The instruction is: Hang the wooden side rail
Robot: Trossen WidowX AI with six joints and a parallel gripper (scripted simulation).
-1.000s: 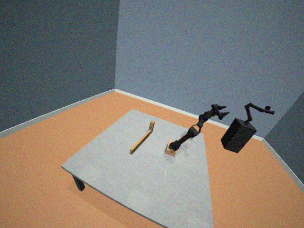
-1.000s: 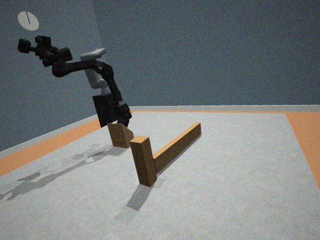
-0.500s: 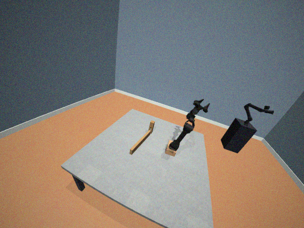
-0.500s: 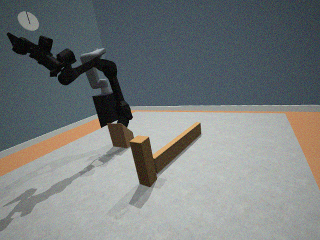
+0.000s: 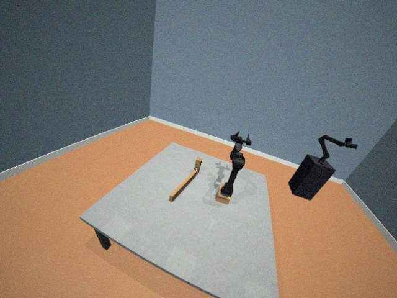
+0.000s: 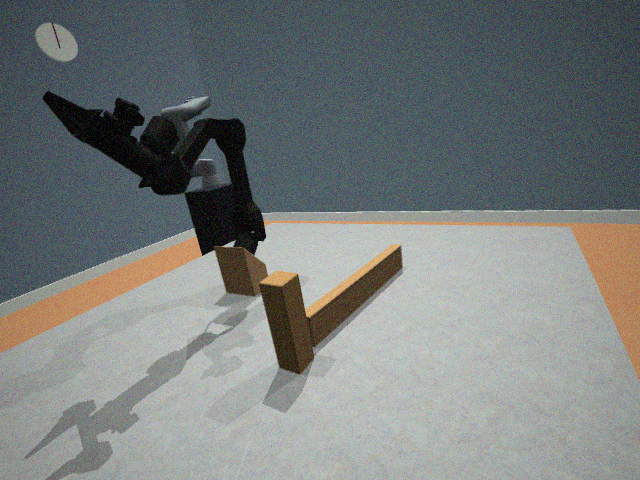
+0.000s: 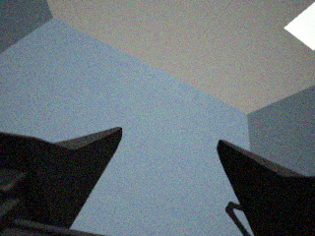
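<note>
My gripper tip is now 320 mm short of the headboard post, 120 mm to the right of it and 460 mm above it.
</note>
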